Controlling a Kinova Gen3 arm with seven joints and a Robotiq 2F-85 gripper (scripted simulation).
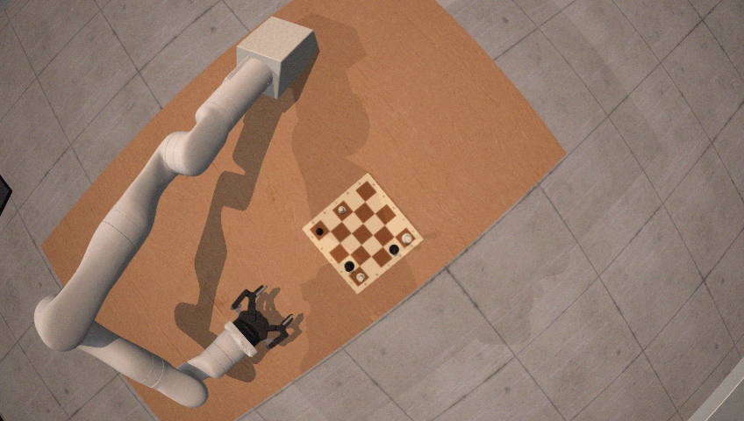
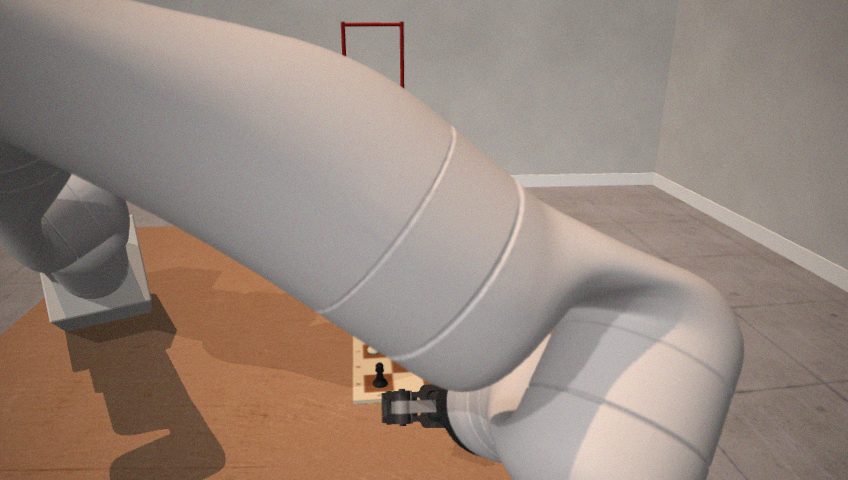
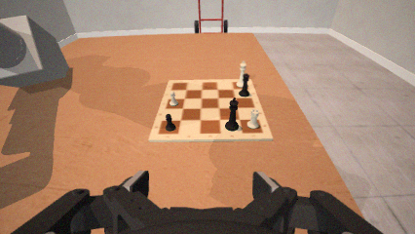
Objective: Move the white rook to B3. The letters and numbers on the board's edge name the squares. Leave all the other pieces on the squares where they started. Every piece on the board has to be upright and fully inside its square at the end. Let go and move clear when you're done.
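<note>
My gripper is now 160 mm to the right of the white rook, 120 mm short of it and 80 mm above it. The rest, counted from my hand: small chessboard (250 mm to the left, 100 mm below, 60 mm ahead); black pawn (190 mm to the left, 90 mm below, 30 mm behind); tall black piece (170 mm to the left, 80 mm ahead, 70 mm below).
</note>
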